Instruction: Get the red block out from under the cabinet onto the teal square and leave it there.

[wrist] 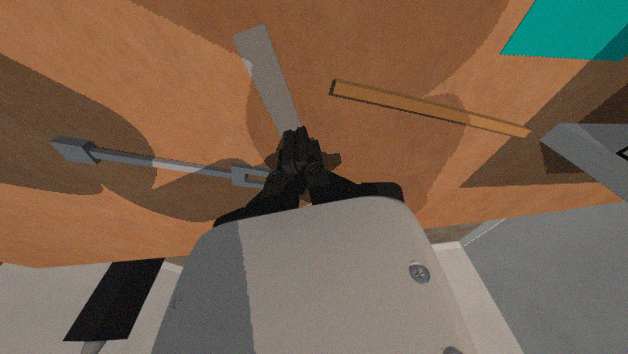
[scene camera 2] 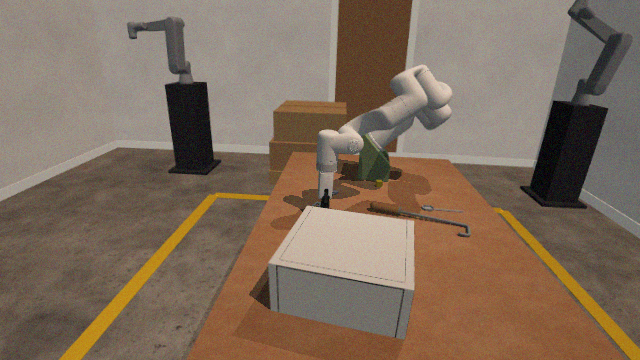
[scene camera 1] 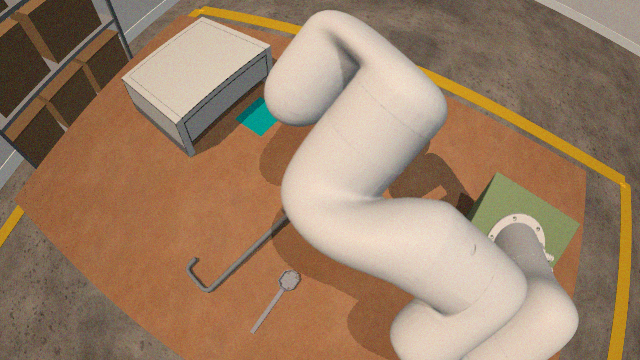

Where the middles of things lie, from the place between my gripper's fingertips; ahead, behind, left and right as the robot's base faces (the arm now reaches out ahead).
Now: hand 110 mm past the fork-ended tool (wrist: 72,149). Round my hand: teal square (scene camera 1: 256,117) (180 mm ahead, 80 mm to the left); then flat grey strip (wrist: 254,45) (right at my hand).
